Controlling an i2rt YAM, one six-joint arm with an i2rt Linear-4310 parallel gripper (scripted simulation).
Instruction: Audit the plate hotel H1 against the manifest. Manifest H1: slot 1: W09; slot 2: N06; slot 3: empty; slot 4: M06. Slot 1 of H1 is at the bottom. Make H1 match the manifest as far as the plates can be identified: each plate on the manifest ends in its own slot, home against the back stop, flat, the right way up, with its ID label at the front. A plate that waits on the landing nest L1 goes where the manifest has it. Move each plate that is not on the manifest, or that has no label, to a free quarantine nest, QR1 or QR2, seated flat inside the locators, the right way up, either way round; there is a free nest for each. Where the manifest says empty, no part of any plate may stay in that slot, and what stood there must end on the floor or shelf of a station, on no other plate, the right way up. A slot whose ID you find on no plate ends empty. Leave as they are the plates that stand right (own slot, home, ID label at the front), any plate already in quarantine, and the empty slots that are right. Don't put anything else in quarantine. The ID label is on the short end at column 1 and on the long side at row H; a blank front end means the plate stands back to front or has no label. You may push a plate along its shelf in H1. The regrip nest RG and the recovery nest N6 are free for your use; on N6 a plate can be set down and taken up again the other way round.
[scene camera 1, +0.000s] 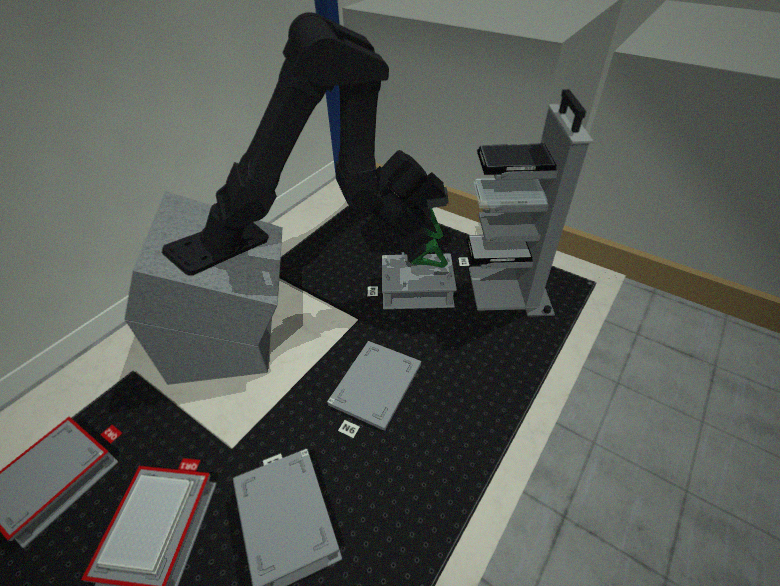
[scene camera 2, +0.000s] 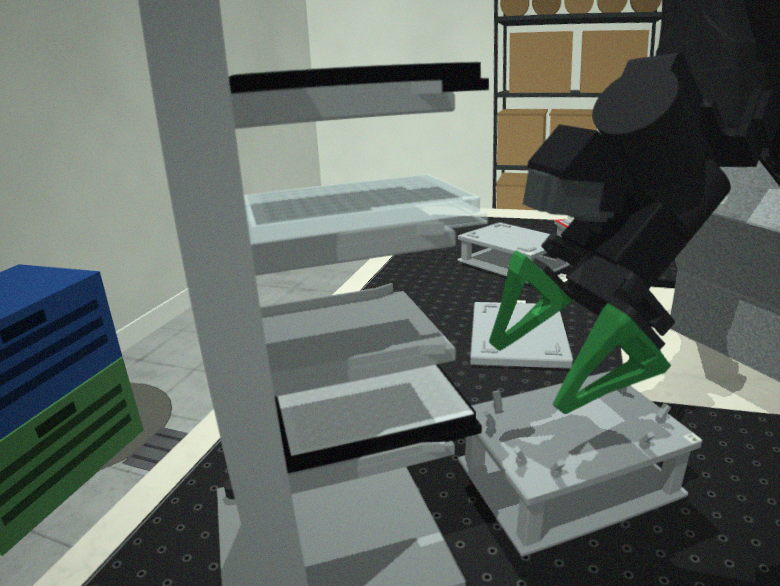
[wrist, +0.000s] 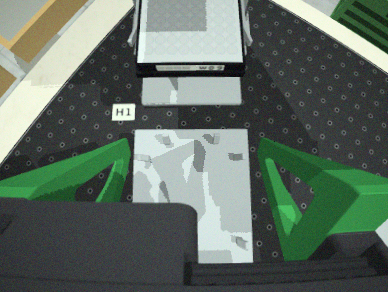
Scene:
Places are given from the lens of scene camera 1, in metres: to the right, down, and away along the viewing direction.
my gripper (scene camera 1: 443, 251): 0.12, -0.09, 0.98
clear plate (scene camera 1: 490, 193): 0.19, -0.19, 0.86
black plate (scene camera 1: 495, 159): 0.19, -0.24, 0.81

